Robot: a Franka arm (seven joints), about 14 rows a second.
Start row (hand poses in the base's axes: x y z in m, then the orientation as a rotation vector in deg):
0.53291 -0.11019 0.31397 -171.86 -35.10 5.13
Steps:
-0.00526 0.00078 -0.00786 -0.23 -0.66 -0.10
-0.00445 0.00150 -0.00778 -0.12 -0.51 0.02
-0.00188 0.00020 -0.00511 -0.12 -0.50 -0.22
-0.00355 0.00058 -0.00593 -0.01 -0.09 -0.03
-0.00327 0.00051 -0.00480 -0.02 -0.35 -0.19
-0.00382 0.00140 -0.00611 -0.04 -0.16 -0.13
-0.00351 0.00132 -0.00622 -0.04 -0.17 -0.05
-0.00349 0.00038 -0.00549 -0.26 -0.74 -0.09
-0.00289 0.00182 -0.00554 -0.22 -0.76 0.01
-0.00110 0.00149 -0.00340 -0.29 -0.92 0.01
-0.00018 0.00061 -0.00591 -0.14 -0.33 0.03
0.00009 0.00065 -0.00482 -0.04 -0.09 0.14
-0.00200 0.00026 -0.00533 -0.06 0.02 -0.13
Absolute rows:
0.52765 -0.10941 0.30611 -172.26 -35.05 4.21
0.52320 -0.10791 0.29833 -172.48 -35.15 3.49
0.52132 -0.10771 0.29322 -172.77 -34.88 2.77
0.51777 -0.10713 0.28729 -172.81 -34.84 2.64
0.51450 -0.10662 0.28249 -172.96 -34.59 2.11
0.51068 -0.10522 0.27638 -173.07 -34.41 1.87
0.50717 -0.10390 0.27016 -173.16 -34.36 1.62
0.50368 -0.10352 0.26467 -173.58 -34.33 0.58
0.50079 -0.10170 0.25913 -173.93 -34.44 -0.51
0.49969 -0.10021 0.25573 -174.37 -34.58 -1.82
0.49951 -0.09960 0.24982 -174.55 -34.68 -2.28
0.49960 -0.09895 0.24500 -174.56 -34.91 -2.40
0.49760 -0.09869 0.23967 -174.66 -34.72 -2.36

